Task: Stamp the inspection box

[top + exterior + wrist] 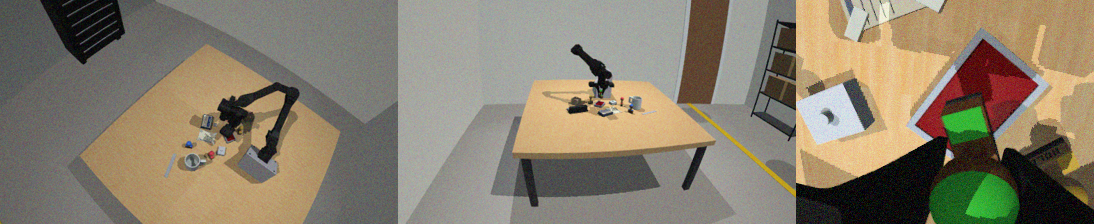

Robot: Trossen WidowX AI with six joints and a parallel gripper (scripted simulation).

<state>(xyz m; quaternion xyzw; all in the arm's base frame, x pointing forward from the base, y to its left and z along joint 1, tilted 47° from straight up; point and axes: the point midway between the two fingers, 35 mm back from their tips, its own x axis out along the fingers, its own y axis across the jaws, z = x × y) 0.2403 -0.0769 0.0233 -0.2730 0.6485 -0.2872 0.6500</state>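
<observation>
My gripper tip is 80 mm above the red ink pad. Round my gripper tip: yellow stamp (70 mm to the right, 60 mm below, 40 mm behind); then small white box (110 mm to the left, 70 mm below, 30 mm behind); then green-knobbed stamp (right at my gripper tip).
</observation>
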